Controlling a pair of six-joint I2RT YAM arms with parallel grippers.
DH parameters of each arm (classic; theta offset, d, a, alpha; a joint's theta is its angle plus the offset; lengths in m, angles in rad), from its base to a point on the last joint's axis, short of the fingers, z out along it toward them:
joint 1: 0 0.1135 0.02 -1.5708
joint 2: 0 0 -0.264 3.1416
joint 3: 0.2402 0 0.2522 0
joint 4: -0.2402 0 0.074 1.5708
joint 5: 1.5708 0 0 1.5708
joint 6: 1.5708 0.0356 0 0
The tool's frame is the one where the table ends.
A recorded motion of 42 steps. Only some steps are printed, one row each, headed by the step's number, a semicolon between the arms.
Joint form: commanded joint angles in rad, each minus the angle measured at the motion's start. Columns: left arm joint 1, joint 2, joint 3, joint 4, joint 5, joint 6; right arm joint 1, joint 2, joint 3, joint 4, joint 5, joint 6.
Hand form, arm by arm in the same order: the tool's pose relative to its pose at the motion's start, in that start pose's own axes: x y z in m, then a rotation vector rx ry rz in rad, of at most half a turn. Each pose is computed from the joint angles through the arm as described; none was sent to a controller.
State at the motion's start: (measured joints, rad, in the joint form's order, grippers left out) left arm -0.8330 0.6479 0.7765 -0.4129 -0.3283 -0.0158; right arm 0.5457 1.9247 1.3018 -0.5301 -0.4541 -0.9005
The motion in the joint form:
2: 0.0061 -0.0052 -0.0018 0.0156 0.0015 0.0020; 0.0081 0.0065 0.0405 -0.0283 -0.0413 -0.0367
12: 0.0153 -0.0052 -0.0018 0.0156 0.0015 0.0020; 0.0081 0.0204 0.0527 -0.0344 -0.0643 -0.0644
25: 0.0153 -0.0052 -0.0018 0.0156 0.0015 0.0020; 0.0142 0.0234 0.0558 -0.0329 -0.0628 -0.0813
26: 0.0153 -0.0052 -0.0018 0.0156 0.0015 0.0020; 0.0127 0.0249 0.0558 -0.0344 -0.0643 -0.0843
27: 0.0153 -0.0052 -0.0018 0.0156 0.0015 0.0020; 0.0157 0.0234 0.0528 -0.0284 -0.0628 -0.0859
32: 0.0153 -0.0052 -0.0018 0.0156 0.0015 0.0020; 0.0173 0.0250 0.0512 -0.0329 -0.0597 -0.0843
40: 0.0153 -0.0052 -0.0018 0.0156 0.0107 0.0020; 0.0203 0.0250 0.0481 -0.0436 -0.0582 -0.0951
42: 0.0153 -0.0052 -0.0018 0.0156 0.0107 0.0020; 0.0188 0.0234 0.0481 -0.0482 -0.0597 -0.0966
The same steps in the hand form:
2: -0.0014 0.0011 -0.0007 -0.0041 -0.0175 -0.0057; -0.0099 -0.0020 -0.0031 -0.0257 -0.0365 -0.0459
12: -0.0014 0.0025 -0.0004 -0.0130 -0.0168 -0.0080; -0.0105 -0.0035 -0.0005 -0.0445 -0.0511 -0.0699
25: -0.0014 0.0025 -0.0004 -0.0130 -0.0168 -0.0080; -0.0124 -0.0028 0.0010 -0.0456 -0.0516 -0.0925
26: -0.0014 0.0025 -0.0004 -0.0130 -0.0168 -0.0080; -0.0116 -0.0030 0.0013 -0.0477 -0.0512 -0.0929
27: -0.0014 0.0025 -0.0004 -0.0130 -0.0168 -0.0080; -0.0123 -0.0023 0.0017 -0.0453 -0.0526 -0.0990
32: -0.0014 0.0025 -0.0004 -0.0130 -0.0168 -0.0080; -0.0117 -0.0013 0.0028 -0.0500 -0.0461 -0.0952
40: -0.0014 0.0021 -0.0004 -0.0038 -0.0168 -0.0080; -0.0110 0.0008 0.0038 -0.0604 -0.0382 -0.1020
42: -0.0014 0.0021 -0.0004 -0.0038 -0.0168 -0.0080; -0.0107 0.0008 0.0030 -0.0626 -0.0378 -0.1009

